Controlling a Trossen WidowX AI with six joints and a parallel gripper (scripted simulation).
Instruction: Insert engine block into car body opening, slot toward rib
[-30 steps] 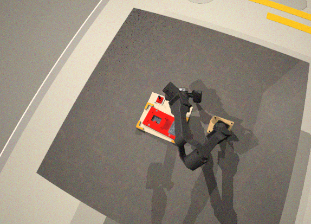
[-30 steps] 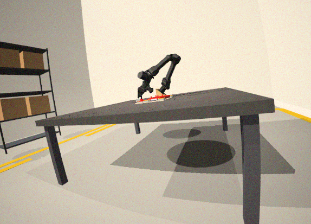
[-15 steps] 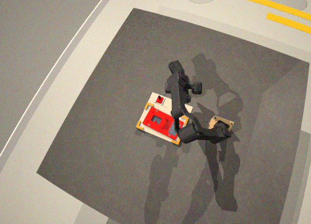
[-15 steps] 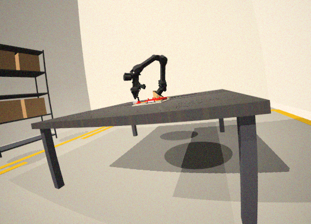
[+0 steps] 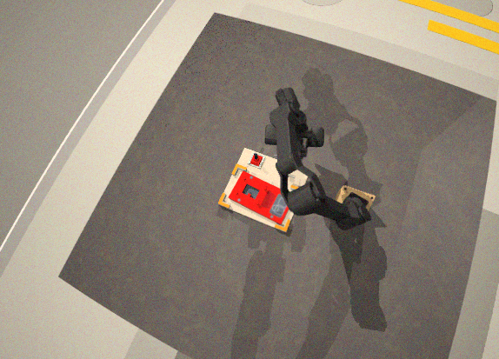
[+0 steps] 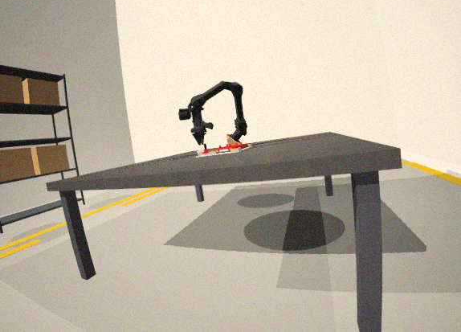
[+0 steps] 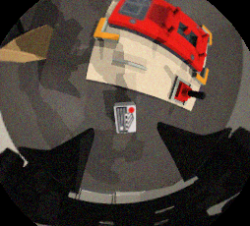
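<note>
My gripper tip is 4 cm above the engine block.
</note>
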